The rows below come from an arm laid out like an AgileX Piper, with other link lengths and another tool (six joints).
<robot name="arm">
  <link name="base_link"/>
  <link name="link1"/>
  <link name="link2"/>
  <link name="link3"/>
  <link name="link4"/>
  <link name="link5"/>
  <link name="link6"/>
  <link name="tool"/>
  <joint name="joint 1" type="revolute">
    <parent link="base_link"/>
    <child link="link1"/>
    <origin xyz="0 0 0.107" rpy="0 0 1.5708"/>
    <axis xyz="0 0 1"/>
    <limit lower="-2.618" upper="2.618"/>
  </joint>
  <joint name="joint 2" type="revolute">
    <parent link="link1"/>
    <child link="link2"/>
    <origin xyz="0 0 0" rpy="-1.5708 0 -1.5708"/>
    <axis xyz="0 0 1"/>
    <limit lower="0" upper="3.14"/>
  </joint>
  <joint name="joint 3" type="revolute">
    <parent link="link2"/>
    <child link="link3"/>
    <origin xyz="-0.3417 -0.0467 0" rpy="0 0 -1.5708"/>
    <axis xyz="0 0 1"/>
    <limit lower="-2.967" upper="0"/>
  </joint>
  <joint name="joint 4" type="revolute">
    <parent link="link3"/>
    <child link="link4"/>
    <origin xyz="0.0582 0.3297 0" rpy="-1.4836 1.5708 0"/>
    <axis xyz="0 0 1"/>
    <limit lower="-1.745" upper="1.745"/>
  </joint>
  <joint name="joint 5" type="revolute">
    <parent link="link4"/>
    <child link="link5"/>
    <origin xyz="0 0 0" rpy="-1.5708 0 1.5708"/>
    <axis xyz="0 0 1"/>
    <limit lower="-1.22" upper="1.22"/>
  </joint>
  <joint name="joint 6" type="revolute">
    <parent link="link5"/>
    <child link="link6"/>
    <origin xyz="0 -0.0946 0" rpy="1.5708 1.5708 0"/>
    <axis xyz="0 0 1"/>
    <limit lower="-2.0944" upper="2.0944"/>
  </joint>
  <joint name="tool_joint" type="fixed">
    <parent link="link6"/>
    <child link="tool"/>
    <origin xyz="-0.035 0.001 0.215" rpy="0 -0.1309 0.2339"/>
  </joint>
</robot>
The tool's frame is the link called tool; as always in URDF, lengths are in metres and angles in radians.
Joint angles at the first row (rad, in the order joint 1, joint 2, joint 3, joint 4, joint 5, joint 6):
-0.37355, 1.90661, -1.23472, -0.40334, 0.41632, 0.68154
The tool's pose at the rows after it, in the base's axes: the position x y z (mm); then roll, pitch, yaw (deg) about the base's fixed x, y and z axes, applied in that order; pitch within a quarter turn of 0, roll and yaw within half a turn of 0:
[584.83 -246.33 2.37 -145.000 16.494 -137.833]
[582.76 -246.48 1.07 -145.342 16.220 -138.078]
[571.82 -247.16 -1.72 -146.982 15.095 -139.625]
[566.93 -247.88 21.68 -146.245 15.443 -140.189]
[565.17 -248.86 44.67 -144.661 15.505 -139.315]
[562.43 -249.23 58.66 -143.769 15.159 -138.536]
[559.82 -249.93 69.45 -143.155 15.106 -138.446]
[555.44 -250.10 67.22 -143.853 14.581 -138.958]
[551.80 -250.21 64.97 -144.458 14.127 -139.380]
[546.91 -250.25 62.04 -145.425 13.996 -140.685]
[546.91 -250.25 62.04 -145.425 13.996 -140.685]
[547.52 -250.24 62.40 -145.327 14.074 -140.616]
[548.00 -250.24 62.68 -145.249 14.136 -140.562]
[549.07 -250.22 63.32 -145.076 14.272 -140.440]
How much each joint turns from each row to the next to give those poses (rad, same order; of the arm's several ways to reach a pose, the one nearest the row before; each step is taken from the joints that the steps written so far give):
-0.00001, 0.00148, 0.00000, 0.00003, 0.00000, -0.00004
0.00003, 0.00000, 0.00001, -0.00007, 0.00790, 0.00009
-0.00002, -0.00674, -0.00002, 0.00365, 0.04437, 0.00334
-0.00001, -0.04701, 0.00001, 0.01045, 0.03508, -0.00449
0.00002, -0.04196, 0.00001, -0.00003, 0.01622, -0.01607
-0.00001, -0.02715, 0.00000, -0.00001, 0.01431, -0.01767
0.00000, -0.02105, -0.00001, -0.00209, 0.01269, -0.00274
0.00001, -0.00093, -0.00002, 0.00003, 0.01689, -0.00002
-0.00001, 0.00001, 0.00001, 0.00001, 0.01377, -0.00002
0.00002, -0.00002, 0.00000, 0.00208, 0.01980, 0.01343
0.00000, 0.00000, 0.00000, 0.00000, 0.00000, 0.00000
0.00000, 0.00000, 0.00000, 0.00003, -0.00229, -0.00002
-0.00003, 0.00000, 0.00002, 0.00000, -0.00184, -0.00001
0.00000, -0.00001, -0.00001, 0.00002, -0.00400, -0.00003

